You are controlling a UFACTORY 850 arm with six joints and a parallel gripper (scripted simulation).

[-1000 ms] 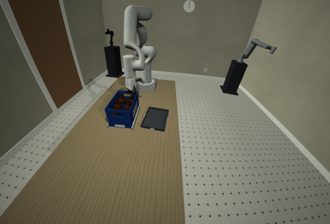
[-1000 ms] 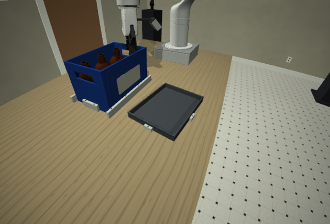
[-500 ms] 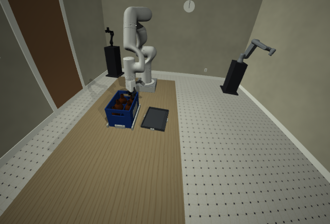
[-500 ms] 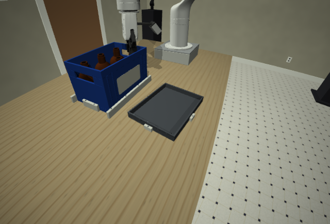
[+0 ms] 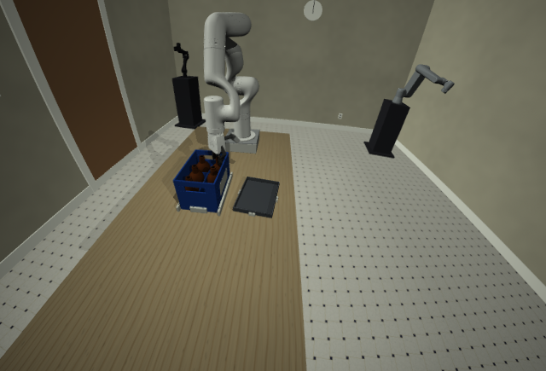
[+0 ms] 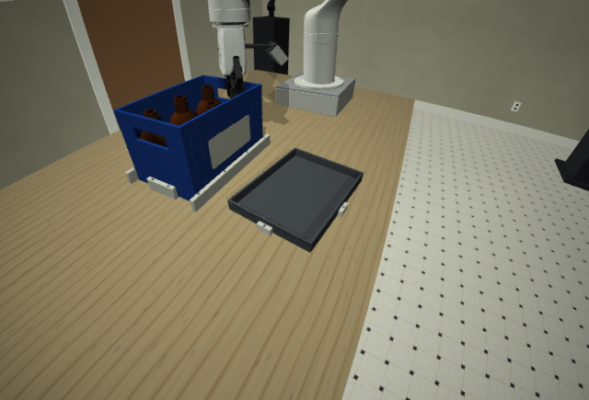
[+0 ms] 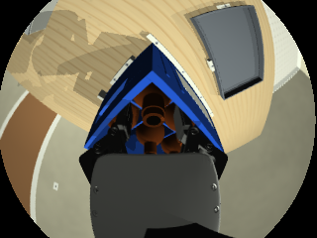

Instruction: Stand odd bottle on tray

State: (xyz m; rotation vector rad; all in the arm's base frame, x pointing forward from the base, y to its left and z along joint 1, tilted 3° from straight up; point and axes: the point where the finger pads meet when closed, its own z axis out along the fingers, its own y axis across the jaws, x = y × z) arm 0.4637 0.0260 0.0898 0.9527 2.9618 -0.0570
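The bottle lies 90 mm ahead of my hand, 10 mm to the left of it and 70 mm below it. The rest, counted from my hand: dark grey tray: 60 mm ahead, 230 mm to the left, 150 mm below; then blue crate: 90 mm ahead, 30 mm to the right, 70 mm below.
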